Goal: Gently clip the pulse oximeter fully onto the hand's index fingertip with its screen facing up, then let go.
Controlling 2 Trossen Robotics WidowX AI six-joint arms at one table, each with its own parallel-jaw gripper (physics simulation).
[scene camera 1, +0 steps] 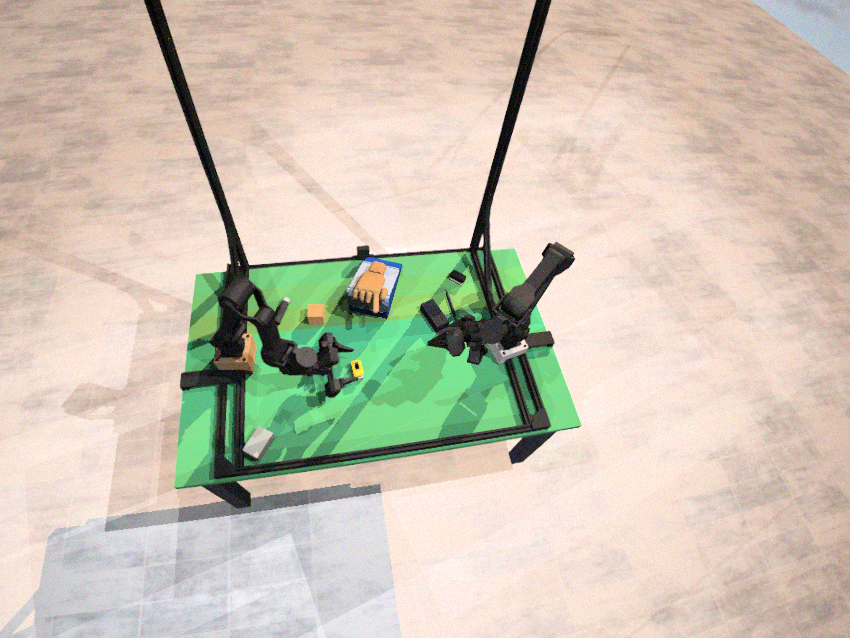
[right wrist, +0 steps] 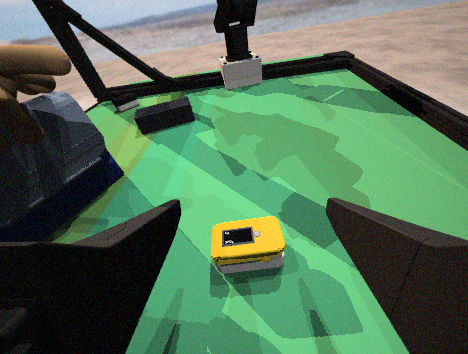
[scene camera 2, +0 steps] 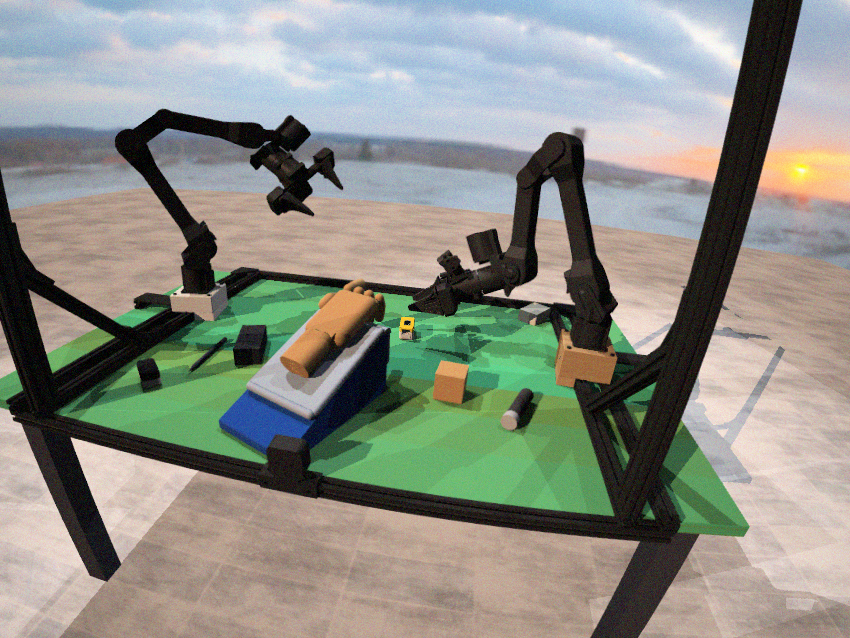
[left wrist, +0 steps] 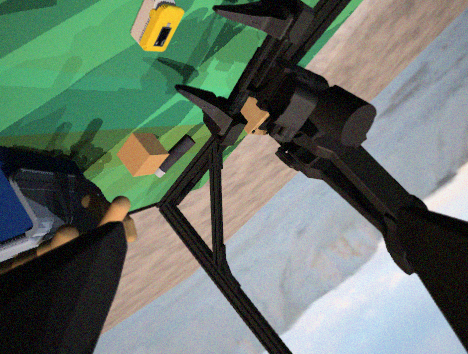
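Where they show: left gripper, fingertip midpoint: [scene camera 1: 433,338] [scene camera 2: 328,201] [left wrist: 262,227]; right gripper, fingertip midpoint: [scene camera 1: 355,364] [right wrist: 253,205] [scene camera 2: 410,303] [left wrist: 194,50]; left arm's base, link origin: [scene camera 1: 508,339] [right wrist: 238,57] [scene camera 2: 198,289]; right arm's base, link origin: [scene camera 1: 232,347] [scene camera 2: 588,342].
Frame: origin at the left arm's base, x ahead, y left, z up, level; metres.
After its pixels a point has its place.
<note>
The yellow and grey pulse oximeter [scene camera 1: 357,369] {y -0.079, x 0.499, z -0.027 m} [scene camera 2: 407,329] {y -0.114, x 0.497, z -0.032 m} [left wrist: 162,31] {y -0.084, x 0.494, z -0.026 m} [right wrist: 248,244] {y -0.085, x 0.506, z -0.026 m} appears to rest on the green table, screen up, apart from the hand. My right gripper [scene camera 1: 353,363] {y -0.077, x 0.503, z 0.015 m} [scene camera 2: 416,307] {y -0.077, x 0.503, z 0.015 m} [left wrist: 194,50] {y -0.077, x 0.503, z 0.015 m} [right wrist: 253,205] {y -0.077, x 0.503, z 0.015 m} is open and low, its fingers wide to either side of the oximeter in the right wrist view, not touching it. The tan hand [scene camera 1: 372,280] {y -0.311, x 0.369, z 0.088 m} [scene camera 2: 343,315] {y -0.329, x 0.380, z 0.085 m} [right wrist: 22,60] {y -0.212, x 0.402, z 0.097 m} lies palm down on a blue wedge [scene camera 2: 343,405] {y -0.416, x 0.388, z -0.025 m} with a grey pad; its index finger [scene camera 1: 375,300] sticks out. My left gripper [scene camera 1: 432,341] {y 0.016, x 0.311, z 0.213 m} [scene camera 2: 326,201] {y 0.016, x 0.311, z 0.213 m} is open, empty and high up; part of one finger shows in the left wrist view.
An orange cube [scene camera 1: 315,314] {y -0.308, x 0.568, z -0.009 m} [scene camera 2: 451,381] {y -0.349, x 0.560, z -0.018 m} [left wrist: 142,154] {y -0.302, x 0.545, z -0.020 m} and a dark cylinder [scene camera 1: 282,310] {y -0.378, x 0.667, z -0.036 m} [scene camera 2: 516,409] {y -0.407, x 0.659, z -0.033 m} lie near the wedge. A black box [scene camera 1: 434,314] {y -0.187, x 0.187, z -0.025 m} [scene camera 2: 249,344] {y -0.227, x 0.191, z -0.025 m} [right wrist: 165,116] {y -0.188, x 0.207, z -0.035 m}, a pen [scene camera 2: 207,353] {y -0.225, x 0.103, z -0.050 m} and a small black block [scene camera 2: 148,374] {y -0.344, x 0.046, z -0.031 m} lie on its other side. A grey box [scene camera 1: 258,442] {y 0.044, x 0.835, z -0.028 m} [scene camera 2: 534,313] {y 0.005, x 0.821, z -0.029 m} lies near the table's edge.
</note>
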